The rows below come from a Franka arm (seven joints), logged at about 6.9 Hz.
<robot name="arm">
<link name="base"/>
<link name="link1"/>
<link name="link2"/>
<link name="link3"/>
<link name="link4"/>
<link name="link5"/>
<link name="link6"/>
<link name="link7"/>
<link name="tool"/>
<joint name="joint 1" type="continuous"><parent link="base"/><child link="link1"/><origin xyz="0 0 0.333" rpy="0 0 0"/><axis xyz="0 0 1"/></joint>
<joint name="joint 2" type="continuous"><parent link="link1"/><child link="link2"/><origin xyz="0 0 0" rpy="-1.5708 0 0"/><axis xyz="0 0 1"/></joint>
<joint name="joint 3" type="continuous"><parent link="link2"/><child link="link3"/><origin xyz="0 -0.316 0" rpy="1.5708 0 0"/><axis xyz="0 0 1"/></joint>
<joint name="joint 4" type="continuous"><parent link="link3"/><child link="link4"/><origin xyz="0.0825 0 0" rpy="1.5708 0 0"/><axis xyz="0 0 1"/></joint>
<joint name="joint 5" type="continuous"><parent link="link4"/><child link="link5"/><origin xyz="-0.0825 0.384 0" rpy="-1.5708 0 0"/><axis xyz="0 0 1"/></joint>
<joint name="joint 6" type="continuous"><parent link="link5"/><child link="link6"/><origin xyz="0 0 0" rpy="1.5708 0 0"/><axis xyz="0 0 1"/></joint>
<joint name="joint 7" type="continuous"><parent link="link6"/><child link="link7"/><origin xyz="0.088 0 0" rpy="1.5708 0 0"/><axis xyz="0 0 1"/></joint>
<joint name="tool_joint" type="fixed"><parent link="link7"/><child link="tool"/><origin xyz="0 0 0.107" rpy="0 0 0"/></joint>
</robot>
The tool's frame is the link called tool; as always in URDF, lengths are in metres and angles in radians. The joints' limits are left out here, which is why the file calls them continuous.
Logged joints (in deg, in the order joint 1, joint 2, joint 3, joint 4, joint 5, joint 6, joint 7), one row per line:
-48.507, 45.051, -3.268, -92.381, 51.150, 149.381, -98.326
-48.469, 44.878, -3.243, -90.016, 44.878, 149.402, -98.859
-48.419, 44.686, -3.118, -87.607, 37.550, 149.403, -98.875
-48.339, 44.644, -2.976, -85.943, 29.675, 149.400, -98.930
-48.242, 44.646, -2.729, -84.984, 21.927, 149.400, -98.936
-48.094, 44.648, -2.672, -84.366, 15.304, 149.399, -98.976
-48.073, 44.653, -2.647, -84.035, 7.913, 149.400, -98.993
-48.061, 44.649, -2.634, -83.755, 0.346, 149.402, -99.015
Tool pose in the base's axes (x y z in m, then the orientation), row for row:
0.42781, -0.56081, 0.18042, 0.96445, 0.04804, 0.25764, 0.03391
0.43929, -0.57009, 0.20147, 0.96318, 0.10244, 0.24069, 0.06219
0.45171, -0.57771, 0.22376, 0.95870, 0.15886, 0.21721, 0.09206
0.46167, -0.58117, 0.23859, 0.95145, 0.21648, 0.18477, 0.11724
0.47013, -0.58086, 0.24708, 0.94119, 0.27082, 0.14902, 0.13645
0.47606, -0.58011, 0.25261, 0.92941, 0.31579, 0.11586, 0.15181
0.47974, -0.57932, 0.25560, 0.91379, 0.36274, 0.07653, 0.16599
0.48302, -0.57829, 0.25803, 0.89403, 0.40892, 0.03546, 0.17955
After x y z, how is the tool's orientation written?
As a quaternion, x y z w.
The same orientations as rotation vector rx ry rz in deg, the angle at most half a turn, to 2 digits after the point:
169.95, 8.47, 45.40
166.83, 17.74, 41.69
163.13, 27.03, 36.96
159.55, 36.30, 30.98
156.11, 44.92, 24.72
152.83, 51.93, 19.05
149.09, 59.18, 12.49
144.78, 66.22, 5.74

